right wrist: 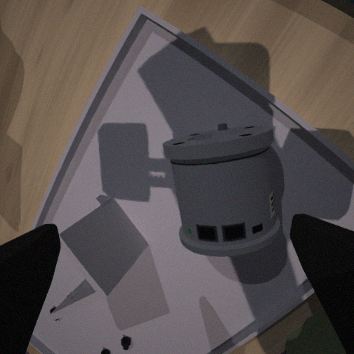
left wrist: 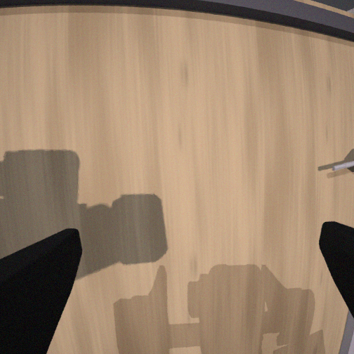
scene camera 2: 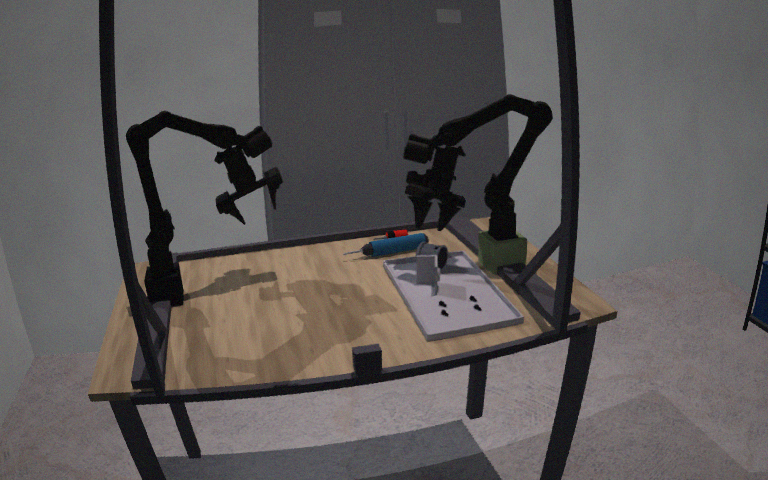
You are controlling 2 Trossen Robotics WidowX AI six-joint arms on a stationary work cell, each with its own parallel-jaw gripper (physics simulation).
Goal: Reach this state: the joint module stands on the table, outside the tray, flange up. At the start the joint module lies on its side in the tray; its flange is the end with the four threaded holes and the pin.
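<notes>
The joint module, a grey cylinder, lies on its side in the back part of the tray. In the right wrist view its flange, with holes and a pin, points to the top of the picture; dark square ports show near its other end. My right gripper is open and empty above the module, apart from it, its fingers pointing down. My left gripper is open and empty, high above the left part of the table.
A grey square plate stands beside the module in the tray, with several black screws nearby. A blue tool and a red one lie behind the tray. A green block supports the right arm.
</notes>
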